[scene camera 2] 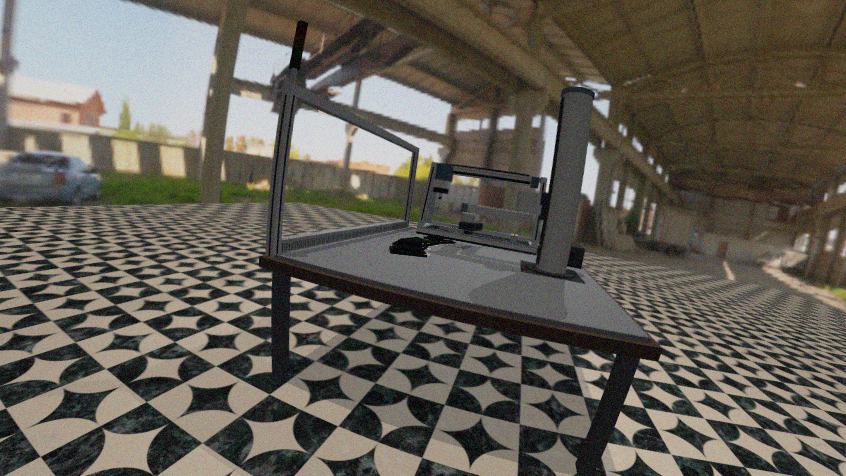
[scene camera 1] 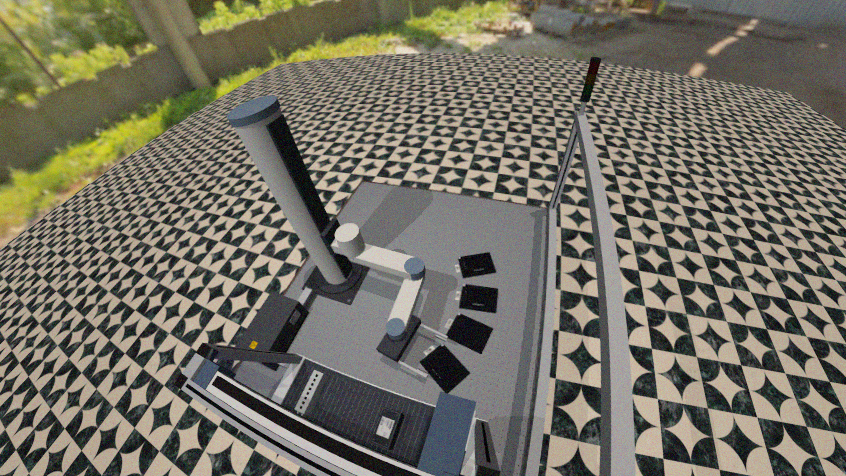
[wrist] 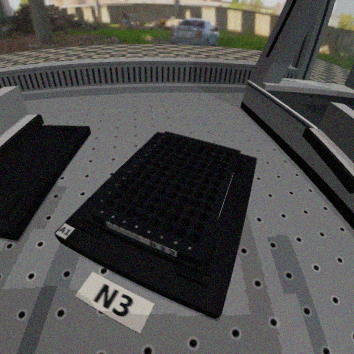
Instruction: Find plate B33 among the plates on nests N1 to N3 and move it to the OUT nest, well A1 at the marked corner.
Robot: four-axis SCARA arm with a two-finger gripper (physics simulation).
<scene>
gripper: holds nothing
a black well plate (wrist: 169,202): on a black N3 nest (wrist: 205,292)
</scene>
